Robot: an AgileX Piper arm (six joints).
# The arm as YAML. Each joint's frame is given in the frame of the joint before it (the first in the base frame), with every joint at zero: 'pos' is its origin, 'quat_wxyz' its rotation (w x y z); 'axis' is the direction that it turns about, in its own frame. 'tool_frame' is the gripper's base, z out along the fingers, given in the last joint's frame.
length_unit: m
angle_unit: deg
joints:
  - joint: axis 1
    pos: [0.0, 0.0, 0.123]
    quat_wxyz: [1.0, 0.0, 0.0, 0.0]
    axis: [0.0, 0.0, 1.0]
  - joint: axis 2
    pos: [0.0, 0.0, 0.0]
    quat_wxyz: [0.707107, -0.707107, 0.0, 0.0]
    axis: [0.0, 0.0, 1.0]
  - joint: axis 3
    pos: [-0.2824, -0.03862, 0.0]
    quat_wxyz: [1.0, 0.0, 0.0, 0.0]
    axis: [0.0, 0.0, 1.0]
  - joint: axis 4
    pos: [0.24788, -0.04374, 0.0]
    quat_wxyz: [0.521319, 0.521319, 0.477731, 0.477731]
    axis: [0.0, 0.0, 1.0]
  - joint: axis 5
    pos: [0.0, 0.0, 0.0]
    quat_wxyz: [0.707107, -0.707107, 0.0, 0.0]
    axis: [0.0, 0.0, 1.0]
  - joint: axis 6
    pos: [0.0, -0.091, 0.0]
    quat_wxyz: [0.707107, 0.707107, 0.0, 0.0]
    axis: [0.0, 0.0, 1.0]
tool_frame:
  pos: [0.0, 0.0, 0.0]
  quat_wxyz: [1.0, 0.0, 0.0, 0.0]
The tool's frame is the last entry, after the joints.
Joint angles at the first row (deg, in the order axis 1, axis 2, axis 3, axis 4, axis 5, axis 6):
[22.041, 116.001, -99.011, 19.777, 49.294, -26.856]
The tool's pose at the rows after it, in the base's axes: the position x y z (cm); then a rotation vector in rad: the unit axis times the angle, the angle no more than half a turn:
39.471 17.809 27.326 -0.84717 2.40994 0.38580
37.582 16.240 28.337 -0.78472 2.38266 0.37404
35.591 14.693 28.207 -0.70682 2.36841 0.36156
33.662 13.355 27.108 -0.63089 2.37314 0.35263
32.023 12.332 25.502 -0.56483 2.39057 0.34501
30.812 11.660 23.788 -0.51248 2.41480 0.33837
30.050 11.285 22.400 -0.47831 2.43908 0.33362
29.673 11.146 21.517 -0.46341 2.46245 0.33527
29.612 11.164 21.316 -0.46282 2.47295 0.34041
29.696 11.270 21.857 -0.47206 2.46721 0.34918
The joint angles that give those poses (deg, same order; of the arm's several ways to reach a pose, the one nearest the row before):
[21.200, 110.216, -93.831, 20.464, 47.079, -27.322]
[20.237, 104.298, -86.867, 20.983, 43.375, -27.131]
[19.324, 98.865, -78.641, 21.705, 38.348, -26.602]
[18.585, 94.565, -70.346, 22.725, 33.297, -26.064]
[18.103, 91.736, -63.101, 23.852, 28.768, -25.606]
[17.901, 90.398, -57.524, 24.938, 25.053, -25.239]
[17.866, 90.094, -53.942, 25.786, 22.609, -25.012]
[17.865, 90.340, -52.247, 26.445, 21.806, -25.027]
[17.866, 90.536, -52.086, 26.759, 22.091, -25.145]
[17.866, 90.206, -53.010, 26.759, 23.231, -25.245]

